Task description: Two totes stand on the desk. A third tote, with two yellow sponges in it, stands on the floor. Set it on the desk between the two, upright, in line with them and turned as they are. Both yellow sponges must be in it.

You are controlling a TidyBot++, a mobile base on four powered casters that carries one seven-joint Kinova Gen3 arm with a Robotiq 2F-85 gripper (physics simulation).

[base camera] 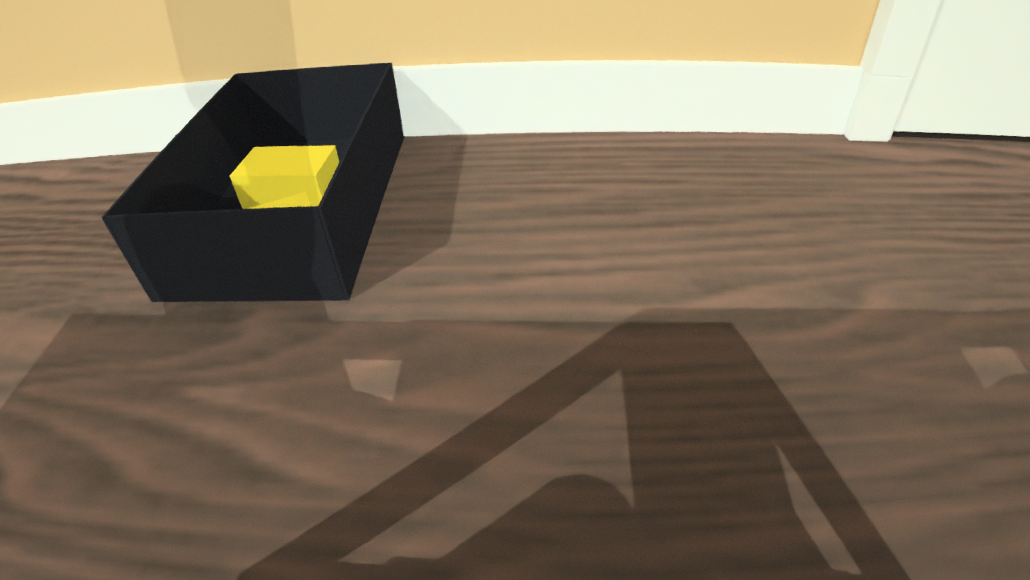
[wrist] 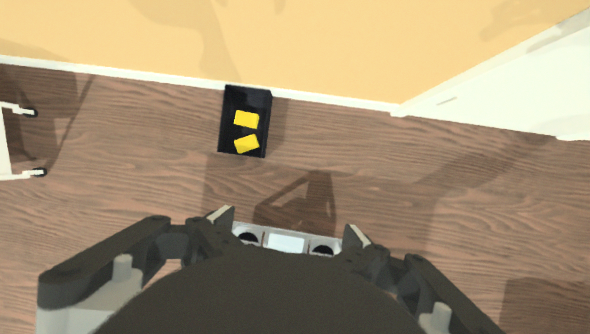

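The black tote (base camera: 248, 259) (wrist: 266, 127) stands upright on the floor, its far short side close to the wall. In the wrist view two yellow sponges lie in it: one sponge (wrist: 246, 119) nearer the wall, the other sponge (wrist: 246, 144) turned at an angle nearer the tote's near end. In the base camera view yellow sponge (base camera: 284, 172) shows over the tote's rim; the two cannot be told apart there. My gripper (wrist: 288, 227) is open and empty, high above the floor, with the tote ahead of it. The desk and its two totes do not show in these views.
The wall (base camera: 576, 32) (wrist: 320, 50) with its white baseboard (base camera: 612, 97) runs behind the tote. A white door frame (base camera: 875, 93) stands at the right. In the wrist view part of a white wheeled cart (wrist: 5, 150) shows at the left edge. Shadows fall across the floor (base camera: 648, 216) (wrist: 150, 150).
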